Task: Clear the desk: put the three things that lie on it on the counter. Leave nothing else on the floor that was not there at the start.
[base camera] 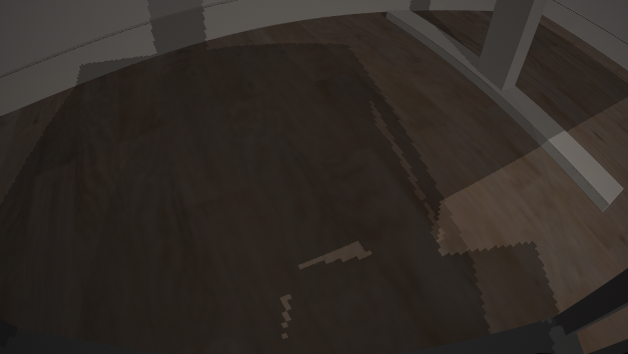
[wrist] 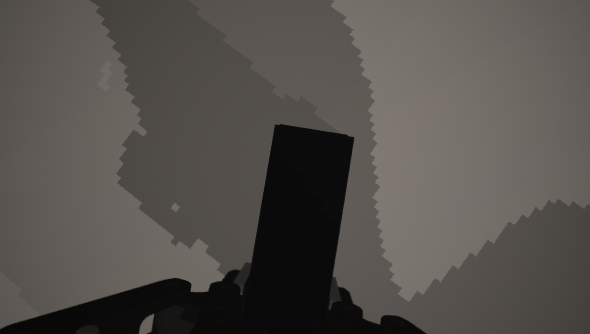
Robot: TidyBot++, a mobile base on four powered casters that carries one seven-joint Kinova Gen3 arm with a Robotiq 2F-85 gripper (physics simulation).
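Note:
My gripper is at the bottom of the wrist view, with a fingertip against each long side of a black box. It is shut on the black box, which is long and flat-sided and reaches up from between the fingers, tilted slightly to the right. The surface behind and around the box is plain grey desk top, crossed by jagged shadows. The lower end of the box is hidden at the frame's bottom edge. The other two things and the counter cannot be made out in either view.
In the base camera view, a pale upright leg stands on a long pale foot bar at the right. Brown wooden floor lies in front, largely in shadow. A pale wall runs along the back. Dark base parts show at the bottom edge.

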